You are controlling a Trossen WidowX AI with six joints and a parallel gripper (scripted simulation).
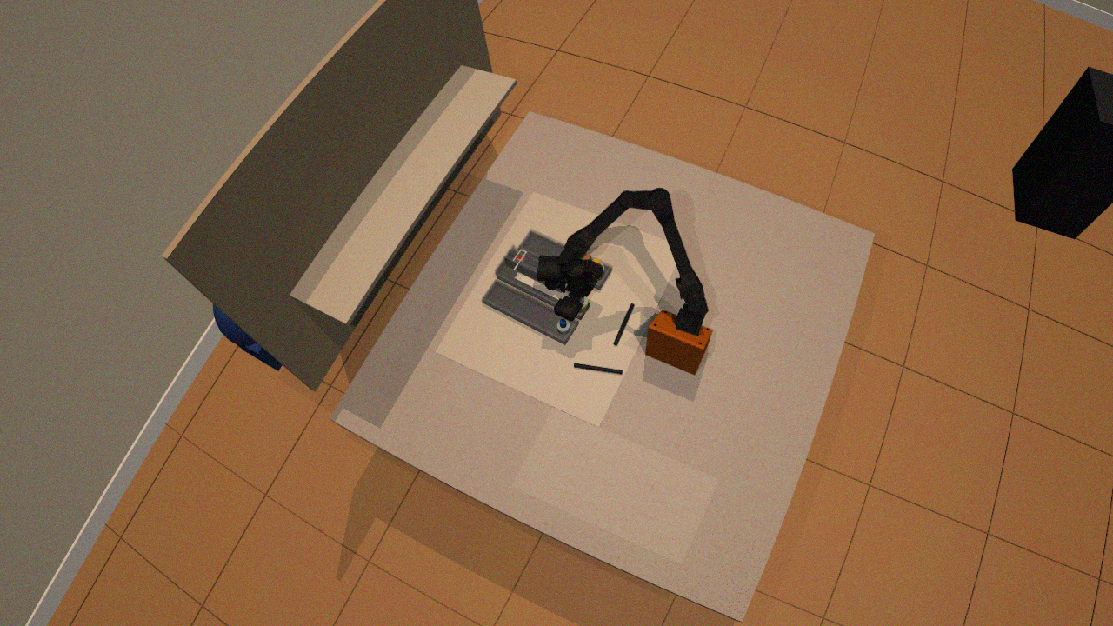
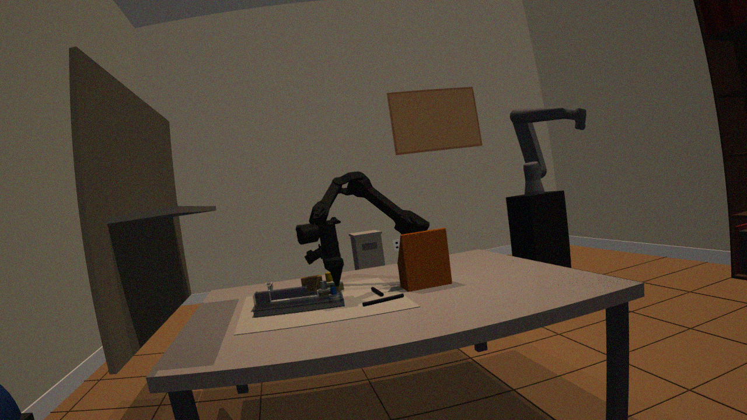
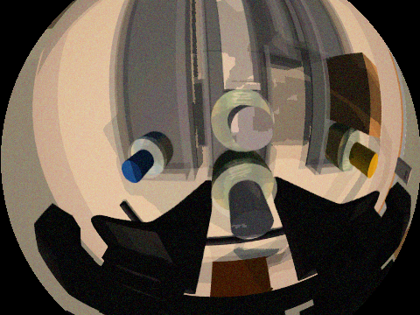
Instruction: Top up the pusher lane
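My gripper tip is now 70 mm short of the cream mat, 50 mm above it and 30 mm to the left of it. The rest, counted from my gripper tip: shelf 520 mm ahead, 320 mm above, 80 mm to the right.
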